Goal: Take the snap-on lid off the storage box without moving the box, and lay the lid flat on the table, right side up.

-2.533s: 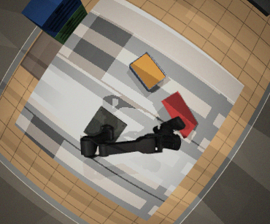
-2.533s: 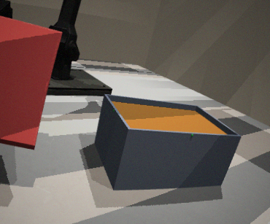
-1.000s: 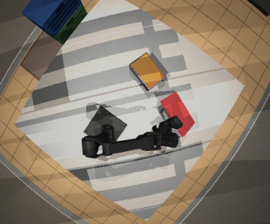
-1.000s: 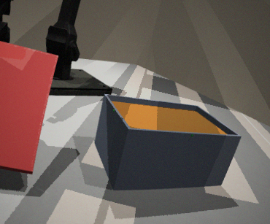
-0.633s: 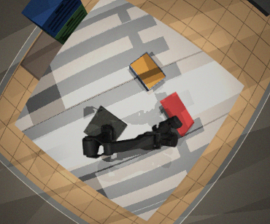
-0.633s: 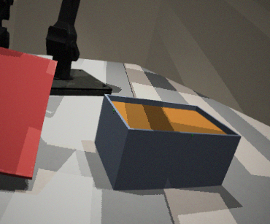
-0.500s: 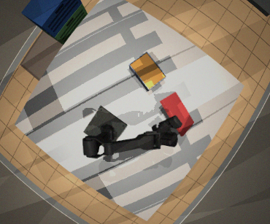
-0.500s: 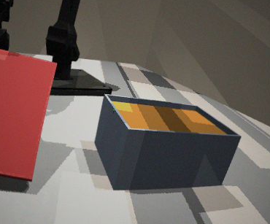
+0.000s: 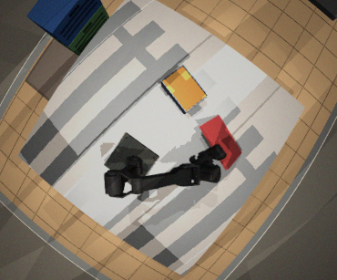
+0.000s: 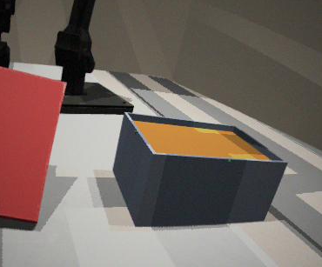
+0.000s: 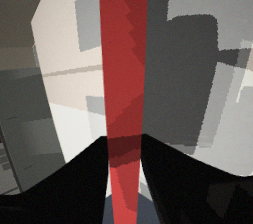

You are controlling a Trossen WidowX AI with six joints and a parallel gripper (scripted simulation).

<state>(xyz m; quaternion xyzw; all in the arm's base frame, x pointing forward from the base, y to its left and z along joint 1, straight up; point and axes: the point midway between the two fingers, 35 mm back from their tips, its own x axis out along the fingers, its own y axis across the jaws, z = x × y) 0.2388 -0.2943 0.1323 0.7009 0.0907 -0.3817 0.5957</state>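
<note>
The red lid is 5 cm below my gripper tip, 5 cm ahead of it and 4 cm to the right of it. Also, from my gripper tip: blue-grey storage box 25 cm to the left, 19 cm ahead, 8 cm below.
</note>
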